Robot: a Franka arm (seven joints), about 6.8 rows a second.
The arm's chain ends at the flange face. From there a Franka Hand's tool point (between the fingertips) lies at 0.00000 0.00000 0.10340 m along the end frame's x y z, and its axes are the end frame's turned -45 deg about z.
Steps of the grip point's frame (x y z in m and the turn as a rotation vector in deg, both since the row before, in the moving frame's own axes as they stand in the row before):
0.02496, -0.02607, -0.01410, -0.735, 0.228, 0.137
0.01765, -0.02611, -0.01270, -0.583, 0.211, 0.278
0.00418, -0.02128, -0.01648, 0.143, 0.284, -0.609
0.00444, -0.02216, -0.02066, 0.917, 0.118, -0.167
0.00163, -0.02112, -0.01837, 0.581, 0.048, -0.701
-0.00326, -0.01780, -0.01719, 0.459, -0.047, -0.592
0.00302, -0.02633, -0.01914, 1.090, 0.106, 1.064
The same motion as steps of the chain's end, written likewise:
-0.00201, -0.03673, -0.01409, -0.359, 0.681, 0.137
-0.00699, -0.03142, -0.01269, -0.263, 0.561, 0.278
-0.01227, -0.01746, -0.01648, 0.302, 0.100, -0.609
-0.01151, -0.01749, -0.02065, 0.732, -0.565, -0.167
-0.01310, -0.01529, -0.01836, 0.445, -0.377, -0.701
-0.01424, -0.00976, -0.01719, 0.291, -0.358, -0.592
-0.01524, -0.01922, -0.01912, 0.846, -0.696, 1.064

